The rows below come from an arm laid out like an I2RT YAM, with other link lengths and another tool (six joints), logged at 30 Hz.
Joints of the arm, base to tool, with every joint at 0 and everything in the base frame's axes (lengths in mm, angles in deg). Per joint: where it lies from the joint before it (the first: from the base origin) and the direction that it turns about. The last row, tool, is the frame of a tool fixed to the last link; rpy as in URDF.
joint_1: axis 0 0 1 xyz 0 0 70
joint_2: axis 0 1 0 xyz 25.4 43.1 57.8
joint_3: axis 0 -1 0 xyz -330 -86 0
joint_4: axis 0 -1 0 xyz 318.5 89.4 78
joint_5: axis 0 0 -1 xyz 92.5 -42.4 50.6
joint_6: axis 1 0 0 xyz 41.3 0 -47
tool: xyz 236 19 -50 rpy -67 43 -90
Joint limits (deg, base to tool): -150..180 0..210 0..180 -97..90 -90..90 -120..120
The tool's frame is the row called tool.
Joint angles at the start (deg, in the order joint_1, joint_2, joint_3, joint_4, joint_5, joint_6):
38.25 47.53 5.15 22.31 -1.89 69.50
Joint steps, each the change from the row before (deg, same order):
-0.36 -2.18 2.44 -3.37 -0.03 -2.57
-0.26 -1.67 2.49 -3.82 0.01 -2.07
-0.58 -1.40 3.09 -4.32 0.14 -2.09
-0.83 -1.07 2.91 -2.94 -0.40 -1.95
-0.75 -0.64 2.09 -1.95 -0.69 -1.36
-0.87 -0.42 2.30 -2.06 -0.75 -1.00
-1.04 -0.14 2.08 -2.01 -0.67 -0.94
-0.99 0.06 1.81 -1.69 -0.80 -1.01
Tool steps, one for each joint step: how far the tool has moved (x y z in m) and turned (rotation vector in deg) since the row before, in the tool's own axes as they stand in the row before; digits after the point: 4 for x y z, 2 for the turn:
-0.0202 0.0041 -0.0045 -0.17 -2.15 -1.79
-0.0152 0.0020 -0.0037 0.13 -1.16 -1.68
-0.0185 -0.0009 -0.0031 0.61 -1.09 -1.62
-0.0226 -0.0002 -0.0044 0.11 -1.70 -1.16
-0.0163 -0.0002 -0.0037 -0.15 -1.17 -0.78
-0.0171 -0.0009 -0.0033 -0.06 -0.93 -0.47
-0.0133 -0.0032 -0.0015 0.28 -0.53 -0.51
-0.0105 -0.0028 -0.0011 0.14 -0.39 -0.65

